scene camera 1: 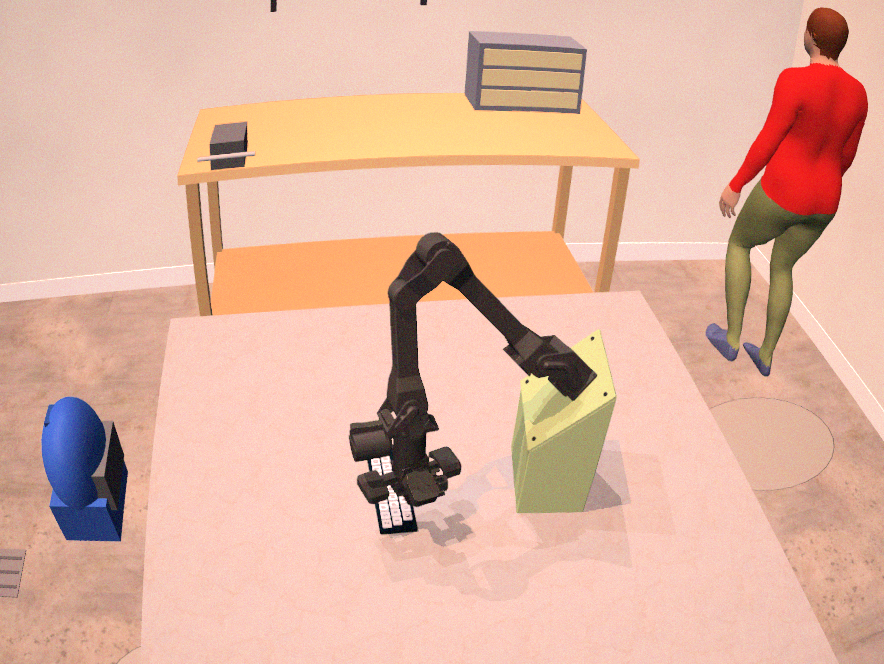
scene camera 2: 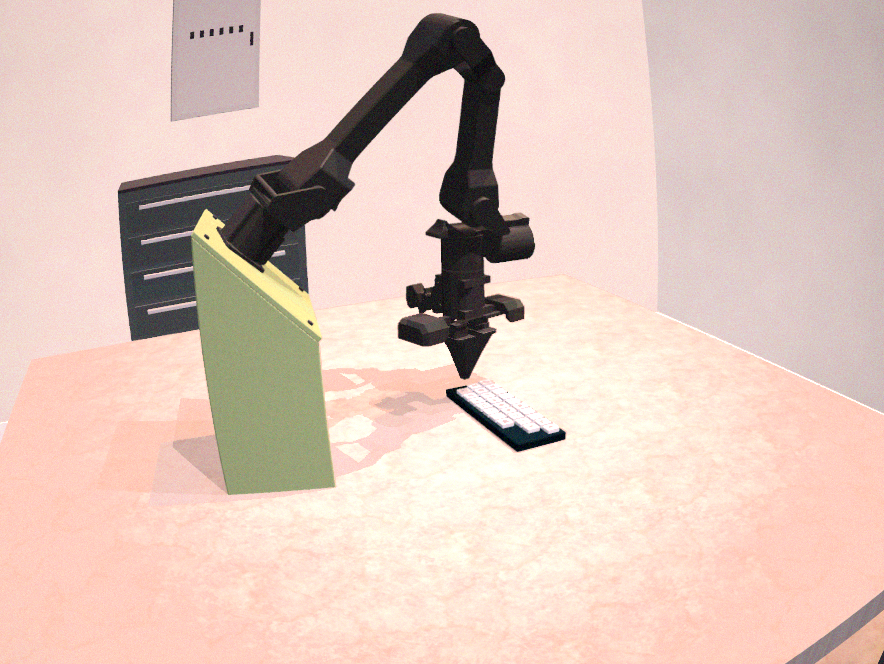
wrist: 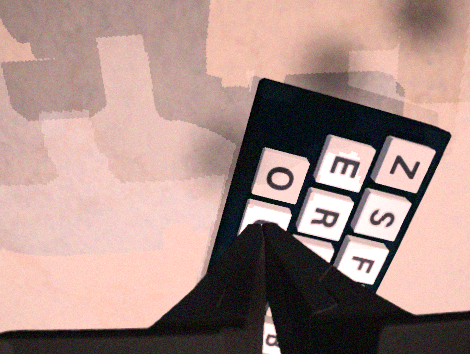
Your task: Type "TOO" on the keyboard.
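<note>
The gripper appears in scene camera 2 (scene camera 2: 464, 378), in scene camera 1 (scene camera 1: 409, 503) and in the wrist view (wrist: 261, 236). A key (wrist: 279, 175) is visible as well.
</note>
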